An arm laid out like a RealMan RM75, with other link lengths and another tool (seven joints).
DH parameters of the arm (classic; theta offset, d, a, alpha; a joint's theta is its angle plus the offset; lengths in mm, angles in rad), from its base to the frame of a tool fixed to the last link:
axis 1: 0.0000 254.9 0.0 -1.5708
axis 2: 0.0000 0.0 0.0 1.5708
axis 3: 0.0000 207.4 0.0 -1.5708
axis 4: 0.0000 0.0 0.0 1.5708
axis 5: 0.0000 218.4 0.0 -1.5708
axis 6: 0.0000 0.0 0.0 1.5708
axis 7: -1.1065 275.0 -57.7 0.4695
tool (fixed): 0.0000 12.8 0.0 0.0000
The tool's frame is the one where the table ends.
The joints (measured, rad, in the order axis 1, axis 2, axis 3, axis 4, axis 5, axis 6, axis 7), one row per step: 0.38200, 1.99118, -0.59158, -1.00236, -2.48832, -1.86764, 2.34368; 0.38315, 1.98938, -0.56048, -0.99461, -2.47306, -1.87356, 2.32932; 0.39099, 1.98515, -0.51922, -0.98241, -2.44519, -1.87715, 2.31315; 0.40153, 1.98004, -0.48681, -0.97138, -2.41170, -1.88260, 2.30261; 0.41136, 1.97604, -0.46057, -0.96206, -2.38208, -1.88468, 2.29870; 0.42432, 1.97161, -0.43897, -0.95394, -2.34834, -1.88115, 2.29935; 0.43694, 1.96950, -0.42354, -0.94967, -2.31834, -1.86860, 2.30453; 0.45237, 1.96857, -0.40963, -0.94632, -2.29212, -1.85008, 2.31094; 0.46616, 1.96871, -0.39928, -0.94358, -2.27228, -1.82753, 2.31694
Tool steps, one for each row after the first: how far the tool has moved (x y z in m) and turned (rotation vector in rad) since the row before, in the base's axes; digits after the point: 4 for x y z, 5 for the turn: -0.0040, 0.0034, 0.0052, 0.02634, 0.02650, 0.00570; -0.0076, 0.0081, 0.0084, 0.04347, 0.03753, 0.01379; -0.0098, 0.0082, 0.0086, 0.03952, 0.03830, 0.01869; -0.0084, 0.0077, 0.0078, 0.03526, 0.03266, 0.01302; -0.0093, 0.0097, 0.0085, 0.03881, 0.03058, 0.01491; -0.0075, 0.0106, 0.0076, 0.03890, 0.02205, 0.00987; -0.0071, 0.0117, 0.0073, 0.03967, 0.01752, 0.00849; -0.0050, 0.0109, 0.0059, 0.03580, 0.01120, 0.00403
